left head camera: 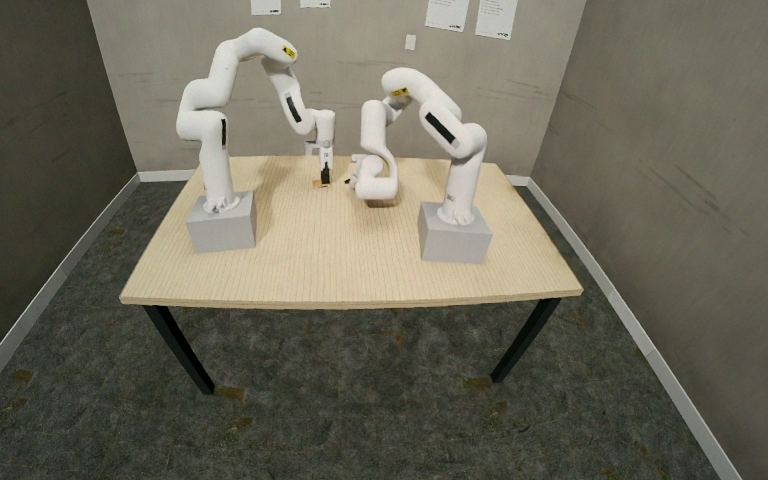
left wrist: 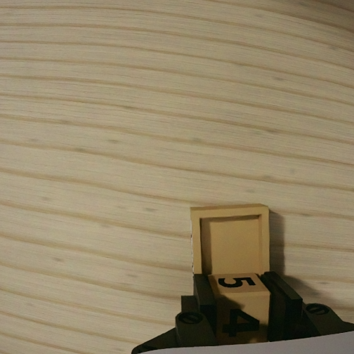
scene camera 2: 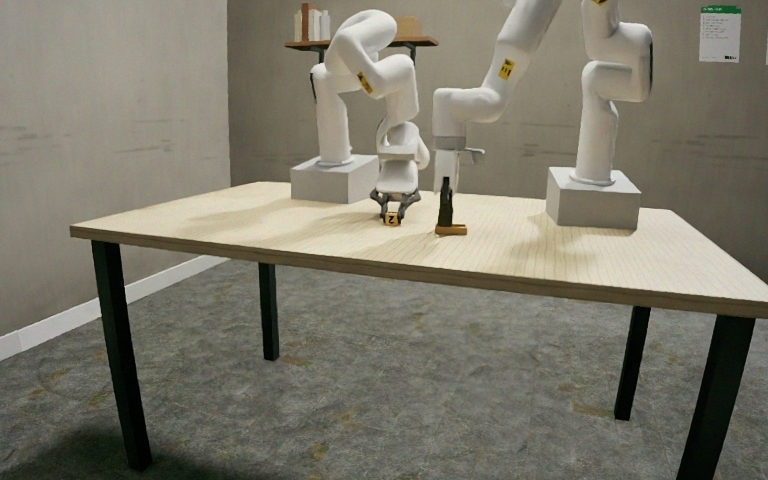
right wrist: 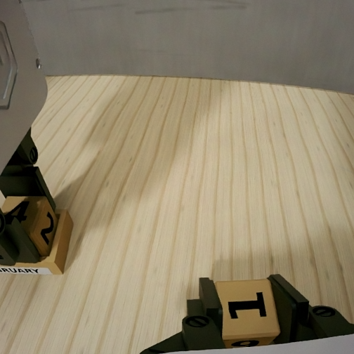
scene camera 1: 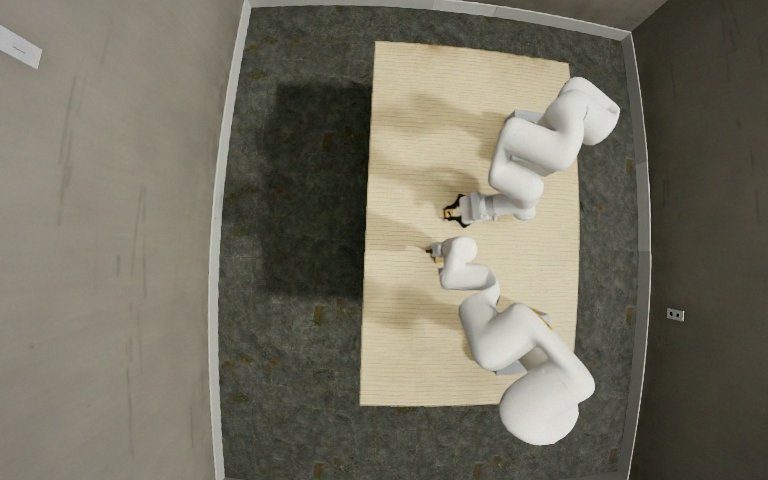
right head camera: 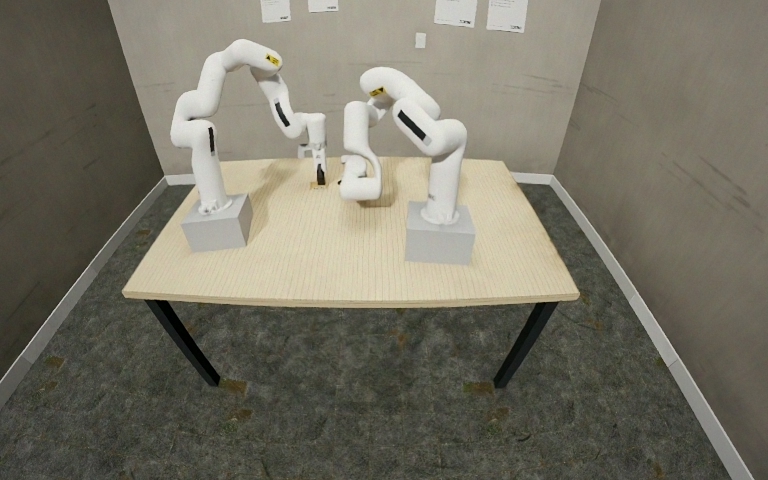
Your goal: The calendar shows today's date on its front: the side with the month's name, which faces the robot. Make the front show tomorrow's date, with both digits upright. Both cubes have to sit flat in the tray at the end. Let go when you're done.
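Pixels of known places: left gripper, between the fingertips: point(left head camera: 324, 181) point(scene camera 2: 445, 224) point(right head camera: 321, 182); right gripper, between the fingertips: point(scene camera 2: 391, 220) point(scene camera 1: 445, 214); left arm's base, origin of its link: point(left head camera: 221, 204) point(scene camera 2: 592, 179) point(right head camera: 215, 207); right arm's base, origin of its link: point(left head camera: 455, 216) point(scene camera 2: 335, 162) point(right head camera: 439, 215).
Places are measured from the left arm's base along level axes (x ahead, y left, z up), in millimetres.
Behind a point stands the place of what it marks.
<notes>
The wooden tray point(left wrist: 196, 240) point(right wrist: 62, 245) point(scene camera 2: 457, 230) @(z -104, x 308, y -328 mm) rests on the table, its FEBRUARY label partly visible in the right wrist view. My left gripper point(scene camera 2: 446, 225) @(z -96, x 291, y -359 mm) point(left head camera: 325, 181) @(z -96, x 291, y -359 mm) is shut on a cube point(left wrist: 242, 305) point(right wrist: 37, 215) at one end of the tray; 5, 4 and 2 show on it. Whether this cube touches the tray floor is hidden. The tray's other end is empty in the left wrist view. My right gripper point(scene camera 1: 451, 213) @(z -102, x 261, y -495 mm) is shut on the second cube point(right wrist: 250, 310) point(scene camera 2: 391, 218) @(z -96, x 267, y -494 mm), beside the tray at table level. It shows a sideways 1 and part of a round digit; a 2 faces scene camera 2.
The table point(left head camera: 339, 254) @(z -114, x -140, y -395 mm) point(scene camera 2: 317, 243) @(z -114, x 486, y -595 mm) carries both grey arm bases point(left head camera: 223, 226) @(z -13, x -102, y -26 mm) point(left head camera: 454, 237) @(z -7, x -201, y -743 mm). The two grippers are close together, with a short stretch of table between them. A wall shelf point(scene camera 2: 362, 42) stands behind the arms in scene camera 2.
</notes>
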